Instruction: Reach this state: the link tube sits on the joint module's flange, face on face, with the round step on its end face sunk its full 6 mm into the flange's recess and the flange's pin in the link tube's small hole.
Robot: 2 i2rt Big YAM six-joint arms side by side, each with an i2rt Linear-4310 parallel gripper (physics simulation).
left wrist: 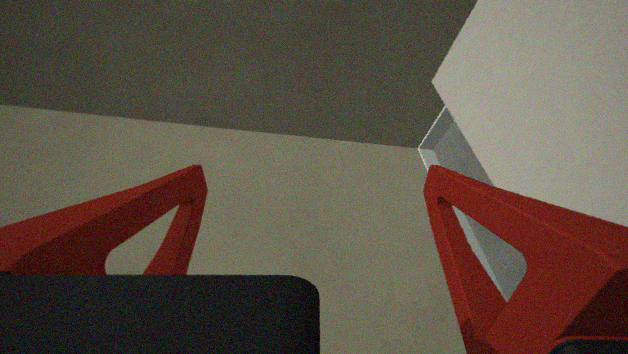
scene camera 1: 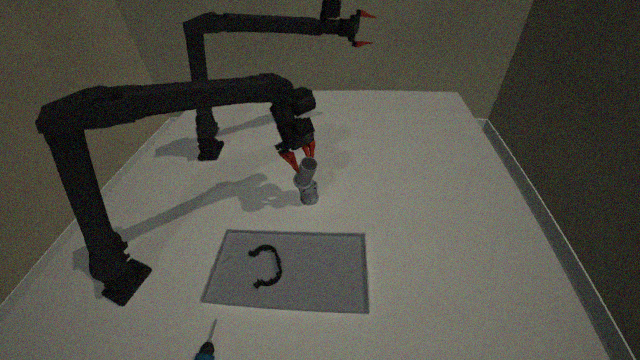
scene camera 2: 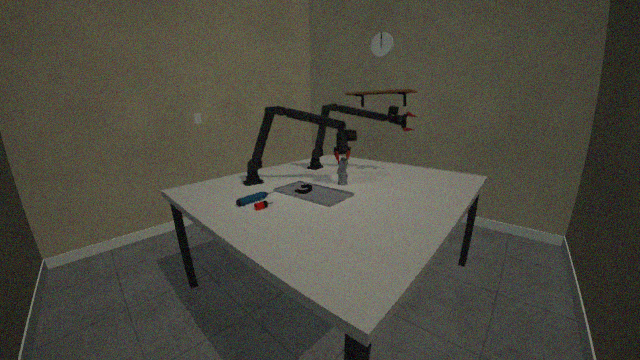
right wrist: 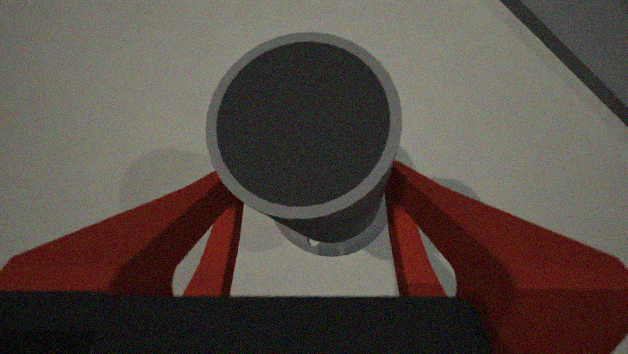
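Pixels of known places: left gripper, between the fingertips: (left wrist: 315,177) (scene camera 1: 373,30) (scene camera 2: 416,123); right gripper, between the fingertips: (scene camera 1: 305,168) (scene camera 2: 343,163) (right wrist: 314,176); left arm's base, origin of its link: (scene camera 1: 211,151) (scene camera 2: 315,167); right arm's base, origin of its link: (scene camera 1: 128,282) (scene camera 2: 253,183).
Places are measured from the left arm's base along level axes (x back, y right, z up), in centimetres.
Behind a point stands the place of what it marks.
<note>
The grey link tube (scene camera 1: 307,171) @[z 15.5, x -45.0, y 33.2 cm] (scene camera 2: 342,165) @[z 12.8, x -45.4, y 32.4 cm] (right wrist: 306,212) @[z 17.2, x -44.0, y 29.2 cm] is in my right gripper (scene camera 1: 305,164) @[z 13.1, x -44.0, y 29.4 cm] (scene camera 2: 342,159) @[z 13.1, x -44.0, y 29.4 cm] (right wrist: 314,176) @[z 13.1, x -44.0, y 29.4 cm], which is shut on its upper part. The tube's wide lower end is at the top of the grey joint module (scene camera 1: 309,194) @[z 4.7, x -44.5, y 32.2 cm] (scene camera 2: 342,179) @[z 3.9, x -45.3, y 32.2 cm], which stands on the table. In scene camera 1 the tube leans slightly and its lower end looks a little left of the module. Whether the faces touch, and the step, recess and pin, cannot be seen. In the right wrist view the tube hides the module. My left gripper (scene camera 1: 373,30) @[z 37.2, x -72.7, y -29.2 cm] (scene camera 2: 413,122) @[z 37.2, x -72.7, y -29.2 cm] (left wrist: 315,177) @[z 37.2, x -72.7, y -29.2 cm] is open and empty, high up.
A grey tray (scene camera 1: 367,275) @[z 1.6, x -59.7, y 58.3 cm] (scene camera 2: 325,202) @[z -0.1, x -53.6, y 62.8 cm] lies in front of the module and holds a black curved part (scene camera 1: 279,265) @[z 2.5, x -36.9, y 55.2 cm]. A blue screwdriver (scene camera 1: 205,352) @[z 3.5, x -22.8, y 76.3 cm] (scene camera 2: 252,198) @[z 2.8, x -23.7, y 85.0 cm] and a small red-handled tool (scene camera 2: 261,205) @[z 2.3, x -34.3, y 88.2 cm] lie beyond the tray. The left arm extends behind the right arm.
</note>
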